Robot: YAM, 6 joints.
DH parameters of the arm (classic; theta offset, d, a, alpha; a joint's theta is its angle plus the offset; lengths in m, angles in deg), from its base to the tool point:
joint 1: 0 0.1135 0.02 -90
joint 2: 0 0 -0.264 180
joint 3: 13.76 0 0.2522 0
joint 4: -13.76 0 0.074 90
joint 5: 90 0 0 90
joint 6: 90 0.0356 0 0
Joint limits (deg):
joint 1: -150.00..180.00
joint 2: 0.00..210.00
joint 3: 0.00..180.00
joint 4: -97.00..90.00
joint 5: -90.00..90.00
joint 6: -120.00..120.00
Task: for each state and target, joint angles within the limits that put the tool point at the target. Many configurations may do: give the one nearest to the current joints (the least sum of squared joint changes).
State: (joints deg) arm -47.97 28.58 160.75 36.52 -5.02 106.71
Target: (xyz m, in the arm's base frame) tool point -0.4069 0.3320 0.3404
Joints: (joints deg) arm -38.86 35.42 175.73 59.13 -5.12 106.71
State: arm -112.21 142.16 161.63 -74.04 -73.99 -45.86
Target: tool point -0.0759 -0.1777 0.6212
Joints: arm -123.40 106.43 179.82 -71.60 -75.44 -45.86
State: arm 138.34 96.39 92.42 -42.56 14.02 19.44
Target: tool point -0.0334 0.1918 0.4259
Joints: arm 103.57 63.07 83.58 -57.76 20.60 19.44
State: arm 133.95 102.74 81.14 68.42 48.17 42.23
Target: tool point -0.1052 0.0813 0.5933
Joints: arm 153.30 69.36 87.77 77.35 45.45 42.23
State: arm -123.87 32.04 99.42 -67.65 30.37 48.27
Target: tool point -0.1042 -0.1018 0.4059
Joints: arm -128.62 55.08 78.01 -68.43 30.12 48.27
